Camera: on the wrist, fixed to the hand. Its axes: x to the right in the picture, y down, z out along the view.
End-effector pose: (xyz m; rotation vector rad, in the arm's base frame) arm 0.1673 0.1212 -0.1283 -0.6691 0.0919 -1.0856
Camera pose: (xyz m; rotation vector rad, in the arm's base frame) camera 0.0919 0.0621 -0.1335 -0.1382 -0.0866 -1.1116
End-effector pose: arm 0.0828 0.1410 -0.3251 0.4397 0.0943 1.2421
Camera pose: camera 0.1342 0.1500 -0.4057 0.8028 0.5330 1.2199
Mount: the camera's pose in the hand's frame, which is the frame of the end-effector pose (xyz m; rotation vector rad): 0.0119 -0.0737 -0.0603 0.5162 0.1257 -0.0199
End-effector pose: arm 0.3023 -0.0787 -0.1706 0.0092 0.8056 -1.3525
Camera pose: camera 0.2082 -0.0810 -0.1891 0.4956 0.5413 -1.5582
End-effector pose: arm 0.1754 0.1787 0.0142 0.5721 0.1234 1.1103
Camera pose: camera 0.2181 0.1882 -0.0712 0.9567 0.5341 1.0968
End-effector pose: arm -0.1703 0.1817 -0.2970 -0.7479 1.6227 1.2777
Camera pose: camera -0.1281 0.1042 -0.3348 -0.5246 1.9319 0.7528
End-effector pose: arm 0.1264 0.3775 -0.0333 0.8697 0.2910 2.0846
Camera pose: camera 0.1263 0.4385 -0.1074 1.0232 0.9304 2.0795
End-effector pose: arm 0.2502 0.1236 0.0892 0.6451 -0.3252 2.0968
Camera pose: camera 0.2858 0.2010 0.0451 0.8009 0.3051 2.2009
